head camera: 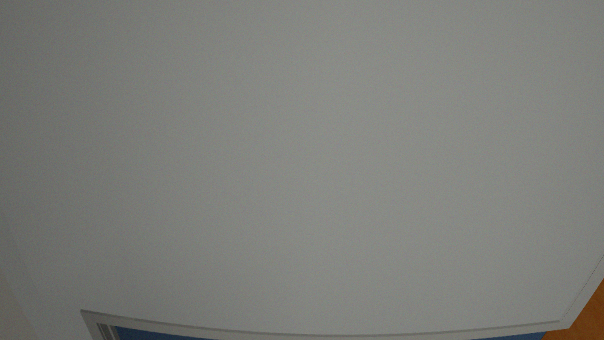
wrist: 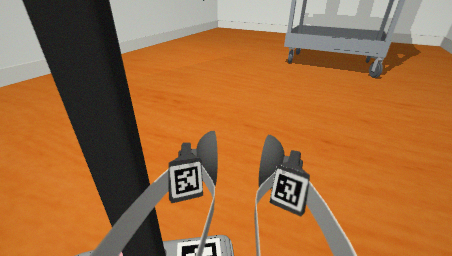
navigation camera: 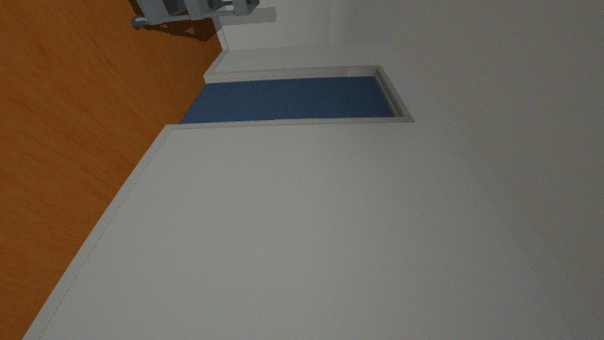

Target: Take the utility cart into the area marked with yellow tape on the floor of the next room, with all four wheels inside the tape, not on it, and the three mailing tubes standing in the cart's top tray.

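Places are measured from the robot's base along level axes (x ahead, y left, z up), in metres.
Pixels of known places: gripper, fingertip midpoint: (wrist: 240, 151).
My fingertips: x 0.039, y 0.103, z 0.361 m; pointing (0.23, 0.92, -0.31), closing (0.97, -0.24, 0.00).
Note:
Behind a point stands the place of what it marks.
The grey utility cart (wrist: 336, 44) @[x 0.906, y 1.358, z 0.177 m] (navigation camera: 156, 9) @[x 1.161, y 1.349, z 0.150 m] stands on the floor at the upper right of the wrist view, with its lower tray, posts and casters showing. Part of it also shows at the top left edge of the navigation view, which is turned on its side. Its top tray is out of frame in the wrist view. My gripper (wrist: 240, 151) @[x 0.039, y 0.103, z 0.361 m] is open and empty, well apart from the cart. The mailing tubes and the yellow tape do not show in these views.
A doorway frame (navigation camera: 300, 121) @[x 1.490, y 0.557, z 1.191 m] (head camera: 300, 334) @[x 1.482, y 0.528, z 1.235 m] stands in the white wall (navigation camera: 250, 225) @[x 1.027, y -0.170, z 0.935 m], with a blue surface (navigation camera: 290, 100) @[x 1.827, y 0.900, z 1.075 m] beyond it. My black mast (wrist: 90, 100) @[x -0.065, y 0.116, z 0.405 m] and part of my base (wrist: 226, 246) @[x 0.038, y 0.148, z 0.157 m] show in the wrist view. White walls stand behind the cart.

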